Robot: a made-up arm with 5 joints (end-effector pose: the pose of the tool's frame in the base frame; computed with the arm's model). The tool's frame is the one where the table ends.
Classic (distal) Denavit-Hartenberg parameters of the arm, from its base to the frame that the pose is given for. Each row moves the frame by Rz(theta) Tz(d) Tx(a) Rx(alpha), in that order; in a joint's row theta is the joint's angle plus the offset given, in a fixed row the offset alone. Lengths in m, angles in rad.
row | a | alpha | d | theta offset
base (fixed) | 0 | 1.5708 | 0.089 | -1.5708
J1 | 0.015 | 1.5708 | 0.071 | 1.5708
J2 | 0.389 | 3.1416 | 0 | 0.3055
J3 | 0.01 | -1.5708 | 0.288 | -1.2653
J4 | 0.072 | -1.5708 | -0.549 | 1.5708
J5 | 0.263 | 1.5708 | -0.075 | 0
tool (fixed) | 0 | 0 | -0.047 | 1.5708
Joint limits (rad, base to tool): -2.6..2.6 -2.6..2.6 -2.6..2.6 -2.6..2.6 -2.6..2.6
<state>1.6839 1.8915 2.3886 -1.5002 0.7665</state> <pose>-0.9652 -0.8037 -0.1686 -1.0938 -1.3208 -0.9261</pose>
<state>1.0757 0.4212 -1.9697 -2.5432 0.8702</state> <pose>0.2496 0.9704 0.0446 2.4428 -1.2417 0.0825</pose>
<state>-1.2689 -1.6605 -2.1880 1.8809 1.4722</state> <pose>0.7726 0.6182 0.1397 1.3559 -0.1938 2.0806</pose>
Working (the frame after each row of the table, in the pose's form):
after base (fixed): 0.0000 0.0000 0.0890 1.2092 -1.2092 -1.2092
after J1: -0.0710 -0.0143 0.0935 2.0589 -2.0589 0.3132
after J2: 0.3090 -0.0938 0.1182 -0.3007 -0.0326 -0.2142
after J3: 0.3003 -0.0034 0.3917 -0.6017 -1.6399 2.2282
after J4: 0.6359 0.4231 0.2819 -0.3744 -0.3803 -0.4745
after J5: 0.8088 0.5973 0.1611 0.8989 0.6740 0.7195

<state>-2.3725 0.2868 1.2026 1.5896 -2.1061</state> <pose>-0.5436 -0.2778 0.1077 0.9257 -1.6224 -0.3594</pose>
Working (the frame after each row of the table, in the pose's form):
after base (fixed): 0.0000 0.0000 0.0890 1.2092 -1.2092 -1.2092
after J1: -0.0710 -0.0104 0.0782 -1.7493 1.7493 0.7413
after J2: -0.2882 -0.2349 -0.1537 0.4570 0.8583 -2.0253
after J3: -0.2943 -0.4473 0.0409 -0.4176 2.0939 -0.8474
after J4: -0.6858 -0.1760 0.3232 0.7522 -0.3832 0.8583
after J5: -0.5872 -0.2894 0.0946 2.0448 -0.5591 -1.3776

